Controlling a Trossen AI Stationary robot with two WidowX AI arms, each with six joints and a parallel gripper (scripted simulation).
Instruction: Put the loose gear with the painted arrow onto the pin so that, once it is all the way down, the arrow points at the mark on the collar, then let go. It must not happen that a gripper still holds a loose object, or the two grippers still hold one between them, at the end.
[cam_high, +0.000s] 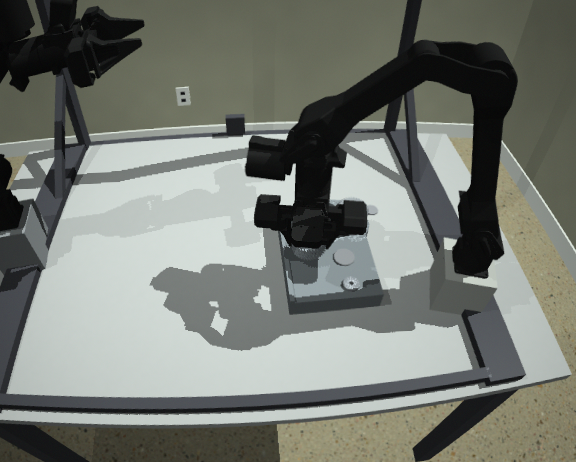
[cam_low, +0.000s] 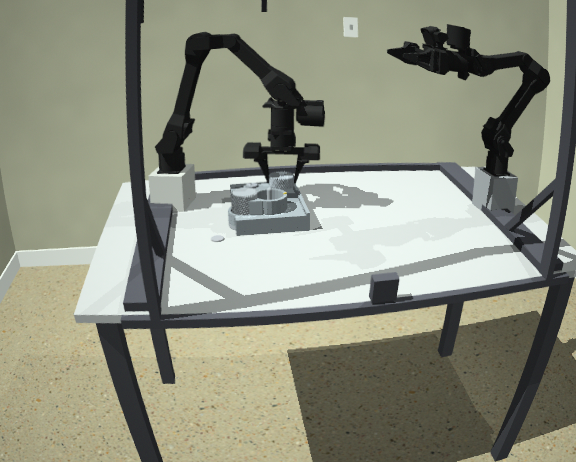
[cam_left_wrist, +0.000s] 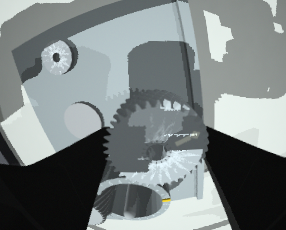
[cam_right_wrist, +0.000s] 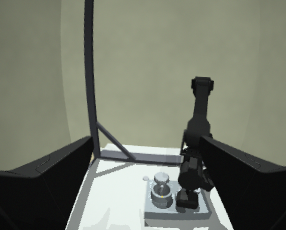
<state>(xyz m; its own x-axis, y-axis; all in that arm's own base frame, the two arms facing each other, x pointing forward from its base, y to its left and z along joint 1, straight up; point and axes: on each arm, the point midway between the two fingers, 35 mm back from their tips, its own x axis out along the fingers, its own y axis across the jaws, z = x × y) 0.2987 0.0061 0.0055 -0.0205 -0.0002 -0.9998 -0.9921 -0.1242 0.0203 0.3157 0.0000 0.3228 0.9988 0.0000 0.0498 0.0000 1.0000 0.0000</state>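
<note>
My left hand is 30 mm above the loose gear.
</note>
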